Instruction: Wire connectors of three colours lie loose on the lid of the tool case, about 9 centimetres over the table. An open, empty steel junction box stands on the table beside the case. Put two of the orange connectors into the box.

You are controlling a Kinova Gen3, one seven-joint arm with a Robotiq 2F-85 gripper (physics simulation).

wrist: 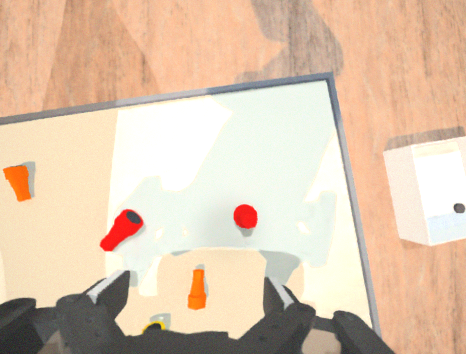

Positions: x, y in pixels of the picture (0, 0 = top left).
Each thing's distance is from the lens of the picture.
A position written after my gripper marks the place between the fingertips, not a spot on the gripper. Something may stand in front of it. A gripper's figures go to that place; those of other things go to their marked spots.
my gripper (197, 288): 16 cm
red connector (128, 222): 15 cm
tool case (184, 161): 16 cm
